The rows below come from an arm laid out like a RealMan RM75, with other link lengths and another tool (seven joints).
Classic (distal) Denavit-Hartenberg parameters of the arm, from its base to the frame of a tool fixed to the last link. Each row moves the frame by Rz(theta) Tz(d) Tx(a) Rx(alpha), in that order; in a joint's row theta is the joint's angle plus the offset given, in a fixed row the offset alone. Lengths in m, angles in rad.
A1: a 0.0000, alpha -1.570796, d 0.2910, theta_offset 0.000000
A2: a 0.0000, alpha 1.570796, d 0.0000, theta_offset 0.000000
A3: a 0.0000, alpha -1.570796, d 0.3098, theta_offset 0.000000
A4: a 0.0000, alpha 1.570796, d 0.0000, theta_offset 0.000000
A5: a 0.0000, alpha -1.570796, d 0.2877, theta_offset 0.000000
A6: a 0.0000, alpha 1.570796, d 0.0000, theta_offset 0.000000
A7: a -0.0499, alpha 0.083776, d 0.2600, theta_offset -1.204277
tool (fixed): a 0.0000, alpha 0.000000, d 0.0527, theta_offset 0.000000
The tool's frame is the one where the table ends.
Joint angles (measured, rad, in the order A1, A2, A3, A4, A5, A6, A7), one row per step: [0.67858, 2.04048, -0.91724, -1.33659, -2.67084, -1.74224, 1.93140]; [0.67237, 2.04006, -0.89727, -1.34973, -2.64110, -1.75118, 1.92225]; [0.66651, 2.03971, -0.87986, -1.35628, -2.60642, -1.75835, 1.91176]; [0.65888, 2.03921, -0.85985, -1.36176, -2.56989, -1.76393, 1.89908]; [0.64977, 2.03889, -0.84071, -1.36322, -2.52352, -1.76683, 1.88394]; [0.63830, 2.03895, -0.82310, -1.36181, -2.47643, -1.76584, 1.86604]
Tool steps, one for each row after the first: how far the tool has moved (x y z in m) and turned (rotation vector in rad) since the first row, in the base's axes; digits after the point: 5 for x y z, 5 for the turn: [-0.00670, -0.00062, 0.00413, 0.00796, 0.03198, 0.01181]; [-0.01395, -0.00190, 0.00644, 0.01102, 0.06768, 0.02531]; [-0.02047, -0.00303, 0.00958, 0.01688, 0.10532, 0.03941]; [-0.02856, -0.00436, 0.01189, 0.02176, 0.15106, 0.05813]; [-0.03538, -0.00564, 0.01409, 0.02830, 0.19618, 0.07790]
